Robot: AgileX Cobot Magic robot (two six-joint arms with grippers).
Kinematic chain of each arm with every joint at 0, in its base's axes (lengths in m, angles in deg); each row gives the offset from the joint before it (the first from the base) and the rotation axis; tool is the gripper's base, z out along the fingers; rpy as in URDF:
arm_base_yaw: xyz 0 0 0.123 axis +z
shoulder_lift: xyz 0 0 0 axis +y
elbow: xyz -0.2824 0 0.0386 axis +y
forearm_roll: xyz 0.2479 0 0.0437 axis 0.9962 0 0.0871
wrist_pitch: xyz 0 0 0 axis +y
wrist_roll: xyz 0.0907 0 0.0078 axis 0.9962 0 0.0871
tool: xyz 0 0 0 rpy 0 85 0
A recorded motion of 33 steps. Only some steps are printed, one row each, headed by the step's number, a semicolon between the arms.
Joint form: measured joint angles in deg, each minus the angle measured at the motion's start. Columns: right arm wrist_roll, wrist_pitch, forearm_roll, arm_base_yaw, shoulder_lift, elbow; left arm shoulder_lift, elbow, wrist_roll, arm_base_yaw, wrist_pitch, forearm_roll.
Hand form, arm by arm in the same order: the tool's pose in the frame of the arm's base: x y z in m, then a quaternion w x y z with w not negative. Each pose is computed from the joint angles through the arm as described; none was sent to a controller.
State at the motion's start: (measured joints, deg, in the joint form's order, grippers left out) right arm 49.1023 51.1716 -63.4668 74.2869 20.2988 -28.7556; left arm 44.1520 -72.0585 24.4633 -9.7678 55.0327 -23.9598
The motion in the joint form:
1: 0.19 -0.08 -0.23 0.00 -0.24 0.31; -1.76 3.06 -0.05 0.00 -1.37 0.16
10: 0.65 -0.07 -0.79 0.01 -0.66 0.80; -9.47 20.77 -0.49 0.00 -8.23 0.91
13: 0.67 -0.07 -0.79 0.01 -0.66 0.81; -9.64 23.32 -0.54 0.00 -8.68 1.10
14: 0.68 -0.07 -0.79 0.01 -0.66 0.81; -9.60 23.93 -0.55 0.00 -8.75 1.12
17: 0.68 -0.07 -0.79 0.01 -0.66 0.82; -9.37 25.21 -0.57 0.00 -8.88 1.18
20: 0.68 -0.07 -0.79 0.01 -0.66 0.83; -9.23 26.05 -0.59 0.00 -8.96 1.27
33: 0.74 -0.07 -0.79 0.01 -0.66 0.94; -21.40 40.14 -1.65 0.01 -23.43 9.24
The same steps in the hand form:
1: 0.0746 0.0306 0.3181 0.63047 -0.27881 0.71922 0.08659; 0.0941 -0.0463 0.4630 0.56858 0.23034 0.77816 -0.13466
10: 0.0747 0.0295 0.3165 0.63284 -0.27670 0.71804 0.08583; 0.0894 -0.0418 0.3942 0.54529 0.20427 0.80254 -0.12984
13: 0.0747 0.0295 0.3165 0.63279 -0.27663 0.71811 0.08589; 0.0922 -0.0419 0.3814 0.53118 0.20223 0.81255 -0.12923
14: 0.0747 0.0295 0.3165 0.63278 -0.27657 0.71813 0.08594; 0.0931 -0.0420 0.3781 0.52693 0.20179 0.81541 -0.12936
17: 0.0747 0.0295 0.3164 0.63274 -0.27662 0.71815 0.08589; 0.0956 -0.0423 0.3709 0.51676 0.20089 0.82208 -0.12957
20: 0.0747 0.0295 0.3164 0.63270 -0.27667 0.71818 0.08583; 0.0970 -0.0424 0.3661 0.51007 0.20039 0.82641 -0.12930
33: 0.0747 0.0296 0.3158 0.63221 -0.27686 0.71857 0.08557; 0.0755 -0.0253 0.3246 0.59657 0.17790 0.78092 -0.05119

